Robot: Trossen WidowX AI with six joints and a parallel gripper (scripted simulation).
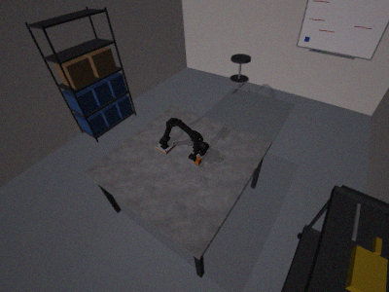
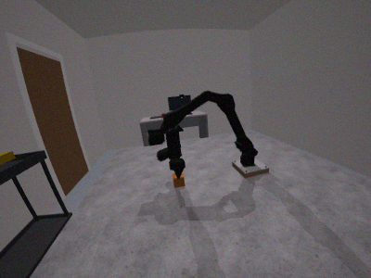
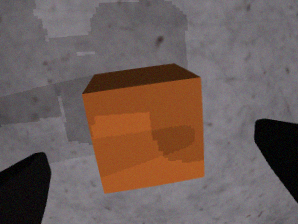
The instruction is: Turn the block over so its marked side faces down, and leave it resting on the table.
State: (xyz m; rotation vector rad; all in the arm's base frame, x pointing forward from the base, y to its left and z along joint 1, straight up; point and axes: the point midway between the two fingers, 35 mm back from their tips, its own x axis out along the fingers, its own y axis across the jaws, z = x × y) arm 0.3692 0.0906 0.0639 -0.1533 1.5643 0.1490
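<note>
My gripper tip is 30 mm above the orange block and 10 mm past it.
</note>
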